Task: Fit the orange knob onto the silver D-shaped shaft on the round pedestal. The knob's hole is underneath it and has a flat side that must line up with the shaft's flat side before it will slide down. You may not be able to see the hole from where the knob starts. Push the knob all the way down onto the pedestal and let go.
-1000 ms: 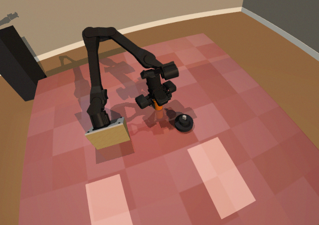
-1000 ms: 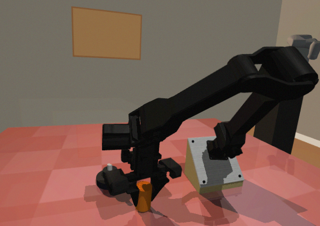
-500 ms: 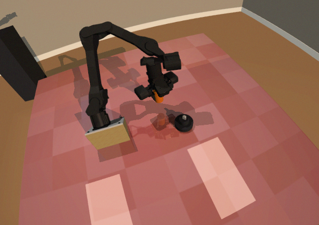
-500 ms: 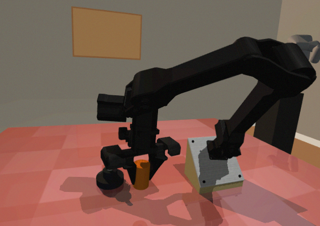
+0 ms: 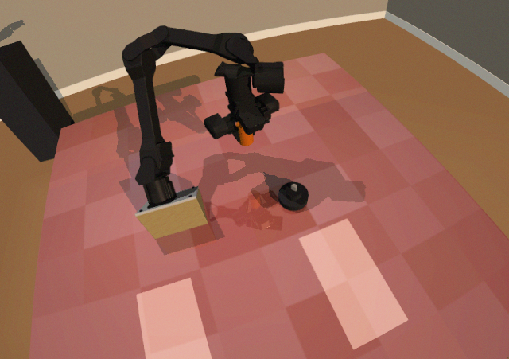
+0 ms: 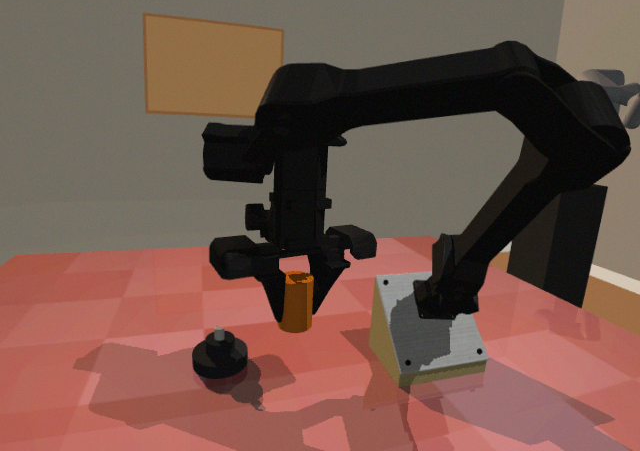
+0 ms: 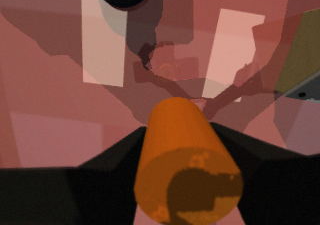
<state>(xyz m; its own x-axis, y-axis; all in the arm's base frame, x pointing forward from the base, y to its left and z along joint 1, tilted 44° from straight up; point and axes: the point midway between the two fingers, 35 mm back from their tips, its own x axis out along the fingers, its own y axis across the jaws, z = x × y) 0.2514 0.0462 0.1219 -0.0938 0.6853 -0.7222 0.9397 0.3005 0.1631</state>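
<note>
My gripper tip is 30 mm below the orange knob. The rest, counted from my gripper tip: pedestal: 130 mm to the right, 110 mm below, 100 mm ahead.
</note>
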